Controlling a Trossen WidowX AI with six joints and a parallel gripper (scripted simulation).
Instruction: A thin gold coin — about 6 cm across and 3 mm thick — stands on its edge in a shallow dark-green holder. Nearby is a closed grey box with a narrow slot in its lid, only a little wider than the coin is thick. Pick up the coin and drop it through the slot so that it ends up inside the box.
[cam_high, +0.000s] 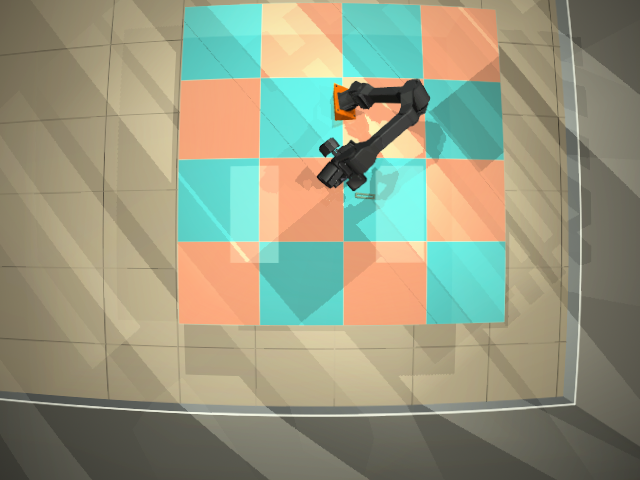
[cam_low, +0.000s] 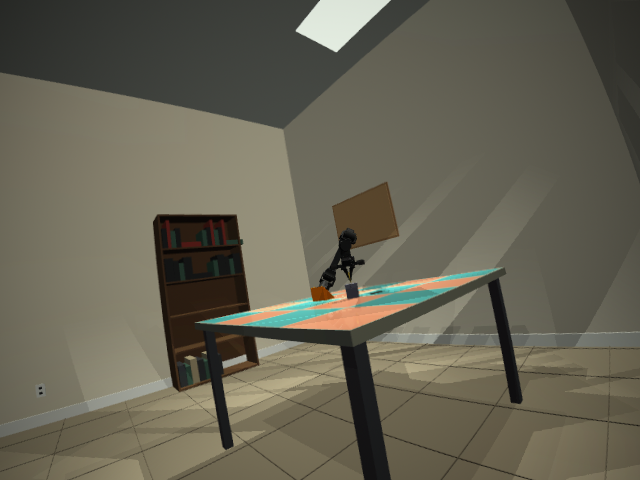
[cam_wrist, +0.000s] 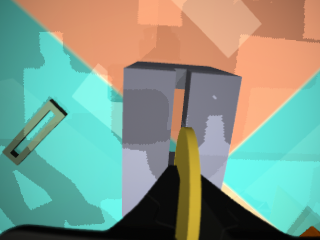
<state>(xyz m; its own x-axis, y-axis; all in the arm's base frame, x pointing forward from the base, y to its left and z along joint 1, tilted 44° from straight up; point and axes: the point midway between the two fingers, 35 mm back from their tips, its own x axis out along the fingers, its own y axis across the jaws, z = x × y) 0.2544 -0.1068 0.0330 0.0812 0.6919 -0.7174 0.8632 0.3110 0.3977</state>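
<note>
Now: the gold coin 2 cm above my gripper tip.
</note>
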